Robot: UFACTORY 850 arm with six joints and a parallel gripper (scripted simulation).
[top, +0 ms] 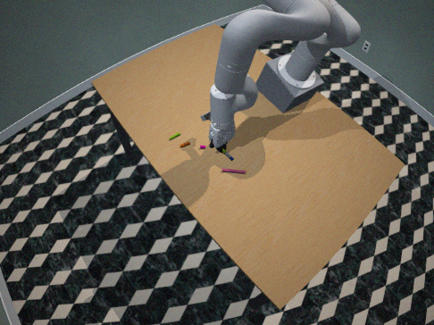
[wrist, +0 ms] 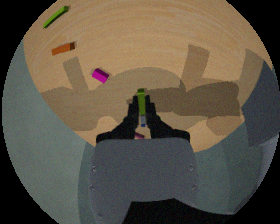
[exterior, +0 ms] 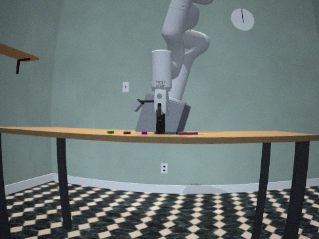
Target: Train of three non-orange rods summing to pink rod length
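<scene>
Right now the grey rod is 40 mm to the left of my hand and 20 mm below it. Also, from my hand: magenta rod: 60 mm ahead, 50 mm to the right, 20 mm below; then pink rod: 110 mm to the left, 20 mm below, 20 mm ahead; then blue rod: 60 mm to the left, 20 mm below.
</scene>
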